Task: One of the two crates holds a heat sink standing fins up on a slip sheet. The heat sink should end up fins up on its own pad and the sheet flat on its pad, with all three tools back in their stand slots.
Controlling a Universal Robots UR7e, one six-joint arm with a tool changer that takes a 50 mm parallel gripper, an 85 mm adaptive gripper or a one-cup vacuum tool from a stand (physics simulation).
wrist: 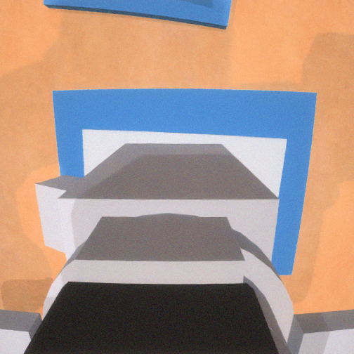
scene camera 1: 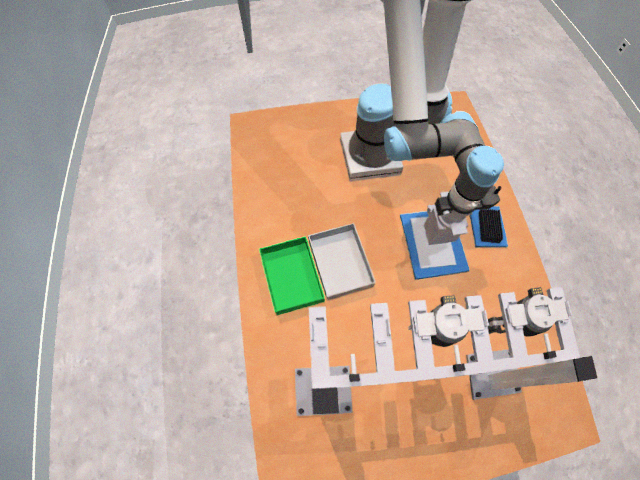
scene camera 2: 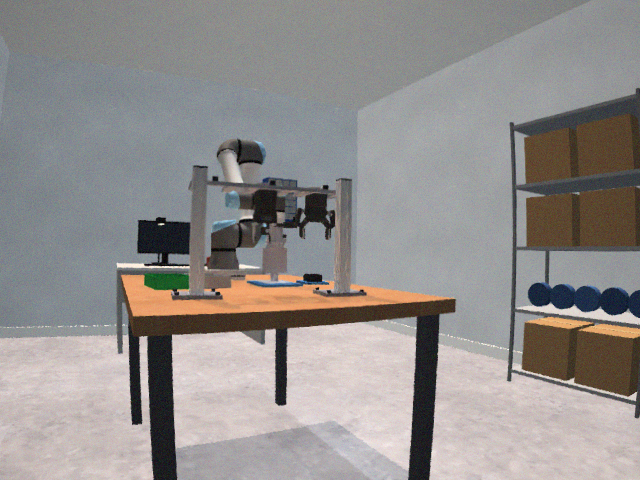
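Where they show: hand, tool point: (scene camera 2: 275, 238); arm's base, link origin: (scene camera 1: 372, 149) (scene camera 2: 223, 269).
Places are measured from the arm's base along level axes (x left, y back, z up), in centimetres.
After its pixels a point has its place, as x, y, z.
The black heat sink (scene camera 1: 490, 225) @[32.4, -29.8, -0.9] (scene camera 2: 312, 277) @[31.4, -33.0, -1.7] stands fins up on its small blue pad (scene camera 1: 477, 236) @[28.6, -31.9, -3.6] (wrist: 150, 12). The pale slip sheet (scene camera 1: 436, 259) @[13.6, -38.0, -3.2] (wrist: 255, 150) lies flat within the border of the larger blue pad (scene camera 1: 443, 271) @[15.1, -41.8, -3.6] (wrist: 185, 110) (scene camera 2: 258, 283) @[6.7, -36.8, -3.6]. My gripper, the one-cup vacuum tool (scene camera 1: 445, 232) @[13.5, -34.7, 8.0] (scene camera 2: 273, 276) @[14.1, -33.0, -1.1], is low over this sheet, with its cup end at the sheet. I take the sheet to be held on the cup. The tool body hides the cup in the wrist view, and any small gap between sheet and pad cannot be seen.
The green crate (scene camera 1: 299, 306) @[-26.5, -48.3, -1.7] and the grey crate (scene camera 1: 351, 290) @[-12.4, -45.3, -1.0] are both empty. The tool stand (scene camera 1: 392, 376) @[-10.6, -69.7, 29.6] (scene camera 2: 342, 237) @[22.5, -76.0, 14.0] holds the parallel gripper (scene camera 1: 451, 322) (scene camera 2: 265, 206) and the adaptive gripper (scene camera 1: 539, 312) (scene camera 2: 316, 209). Its slot nearest the crates is empty.
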